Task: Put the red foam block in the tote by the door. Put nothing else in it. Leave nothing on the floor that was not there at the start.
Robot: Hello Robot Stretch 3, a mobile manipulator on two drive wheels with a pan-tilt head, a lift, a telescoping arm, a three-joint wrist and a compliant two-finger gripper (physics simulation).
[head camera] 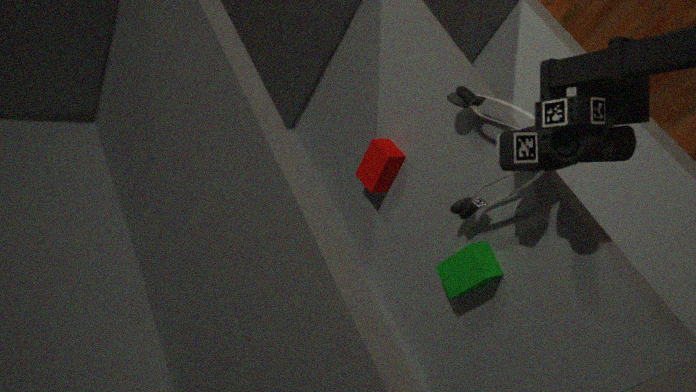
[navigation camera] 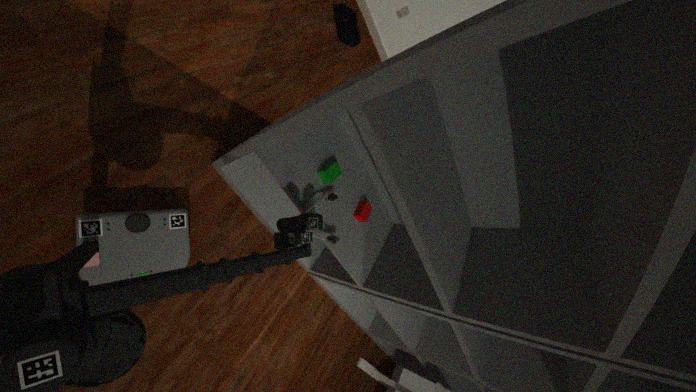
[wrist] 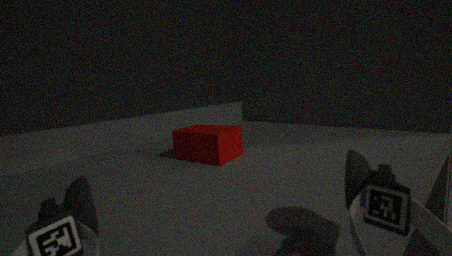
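Note:
The red foam block lies on the grey surface of a walled bay, near a low divider. My gripper is open, with its two fingertips wide apart and no object between them. It hangs low over the same bay, and the red block is beyond the fingertips, apart from them. In the wrist view the block is between the two fingers' directions, left of centre. The tote by the door cannot be made out for certain in any view.
A green block lies in the same bay, to the side of the gripper. The grey unit has a long divider and more bays beyond it. A small black object is on the wooden floor by a white wall.

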